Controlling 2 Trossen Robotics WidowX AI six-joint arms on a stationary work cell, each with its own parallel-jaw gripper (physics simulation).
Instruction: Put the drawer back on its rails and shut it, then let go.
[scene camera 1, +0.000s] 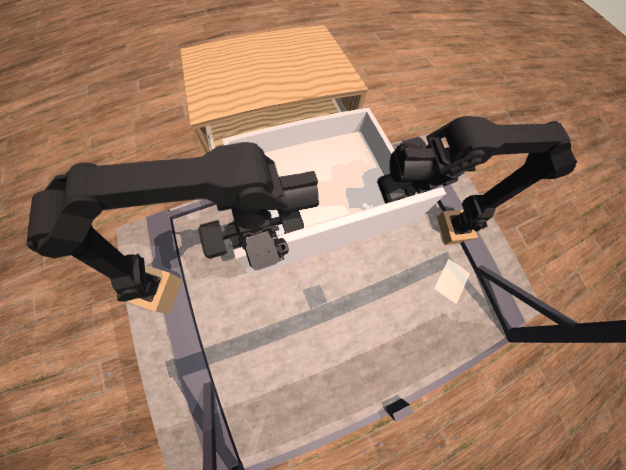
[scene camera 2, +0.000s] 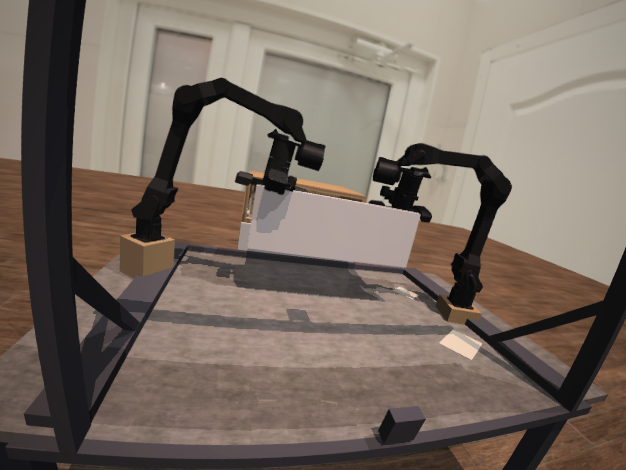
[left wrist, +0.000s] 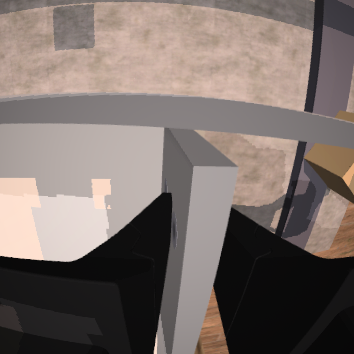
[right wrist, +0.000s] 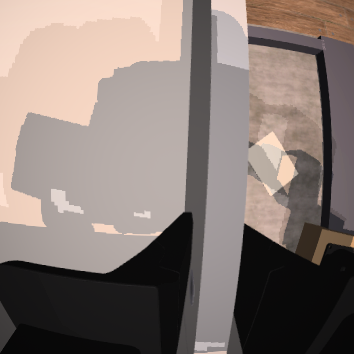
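Where they show: left gripper, fingertip midpoint: (scene camera 2: 263, 218); right gripper, fingertip midpoint: (scene camera 1: 403, 188) (right wrist: 204, 220); left arm's base at its link origin: (scene camera 1: 145, 286) (scene camera 2: 147, 237); right arm's base at its link origin: (scene camera 1: 460, 224) (scene camera 2: 459, 303) (right wrist: 335, 265).
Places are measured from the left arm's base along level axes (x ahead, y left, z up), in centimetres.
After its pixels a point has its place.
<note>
The wooden cabinet (scene camera 1: 273, 70) {x 16.3, y 59.9, z 18.0 cm} (scene camera 2: 323, 188) {x 27.1, y 51.4, z 18.0 cm} stands at the back, its front opening showing a left rail (scene camera 1: 209, 137) {x 0.3, y 45.0, z 2.9 cm}. The white drawer (scene camera 1: 364, 223) {x 46.9, y 23.5, z 15.6 cm} (scene camera 2: 333, 232) {x 43.2, y 21.1, z 9.9 cm} is out in front of it, its back edge close to the opening. My left gripper (scene camera 1: 252, 232) {x 25.7, y 15.1, z 9.9 cm} (scene camera 2: 277, 189) (left wrist: 200, 202) {x 25.7, y 15.1, z 9.9 cm} is shut on the drawer's left side wall (left wrist: 211, 220), close behind the front panel (left wrist: 125, 110). My right gripper (scene camera 2: 401, 204) (right wrist: 204, 220) {x 56.1, y 38.5, z 9.6 cm} is shut on the right side wall (right wrist: 227, 150) {x 54.4, y 40.9, z 13.4 cm}, near its front end. The rear of the drawer is hidden in scene camera 2.
A dark frame rail (scene camera 1: 184, 323) {x 9.8, y -6.1, z -8.1 cm} (scene camera 2: 126, 303) {x 13.6, y -15.6, z -8.1 cm} runs along the left side of the grey table (scene camera 1: 303, 344) {x 41.9, y -2.7, z -10.1 cm}. A black block (scene camera 1: 396, 407) {x 68.6, y -13.1, z -6.4 cm} (scene camera 2: 401, 424) {x 69.4, y -15.5, z -5.2 cm} sits at the front edge. Wooden arm bases (scene camera 1: 166, 293) {x 5.0, y 0.0, z -2.1 cm} (scene camera 1: 447, 230) {x 77.6, y 39.4, z -6.6 cm} stand on both side rails. The wood floor surrounds the table.
</note>
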